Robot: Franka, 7 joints.
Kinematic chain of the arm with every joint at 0, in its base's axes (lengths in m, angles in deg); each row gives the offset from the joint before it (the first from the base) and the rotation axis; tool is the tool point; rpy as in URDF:
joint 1: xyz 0 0 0.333 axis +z
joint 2: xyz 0 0 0 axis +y
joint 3: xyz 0 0 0.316 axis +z
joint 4: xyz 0.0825 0 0 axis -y
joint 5: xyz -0.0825 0 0.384 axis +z
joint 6: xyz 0 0 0 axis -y
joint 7: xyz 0.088 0 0 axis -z
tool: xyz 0 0 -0.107 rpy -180 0 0
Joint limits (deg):
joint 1: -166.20..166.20
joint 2: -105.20..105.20
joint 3: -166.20..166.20
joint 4: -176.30..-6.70
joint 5: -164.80..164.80
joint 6: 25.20..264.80
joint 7: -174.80..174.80
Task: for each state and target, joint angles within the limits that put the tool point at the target. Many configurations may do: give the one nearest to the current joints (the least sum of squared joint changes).
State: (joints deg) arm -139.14 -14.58 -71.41 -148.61 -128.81 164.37 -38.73
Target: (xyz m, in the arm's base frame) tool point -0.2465 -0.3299 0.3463
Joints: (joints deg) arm -101.20 -13.81 -34.33 -145.72 -124.50 171.37 -38.73
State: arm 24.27 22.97 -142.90 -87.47 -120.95 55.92 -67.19
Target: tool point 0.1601 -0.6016 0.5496
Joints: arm 63.11 -17.22 -121.81 -105.20 -123.32 77.19 -67.19
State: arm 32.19 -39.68 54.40 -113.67 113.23 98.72 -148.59
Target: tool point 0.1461 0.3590 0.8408
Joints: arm 16.87 -38.69 23.28 -111.64 115.33 103.29 -148.59
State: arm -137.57 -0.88 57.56 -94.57 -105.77 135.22 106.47
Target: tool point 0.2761 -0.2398 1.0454
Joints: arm -125.36 -29.14 46.63 -66.65 -106.73 129.70 106.47
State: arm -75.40 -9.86 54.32 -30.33 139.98 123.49 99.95
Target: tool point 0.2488 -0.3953 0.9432
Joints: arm -93.98 -12.75 29.09 -76.76 140.26 142.81 99.95
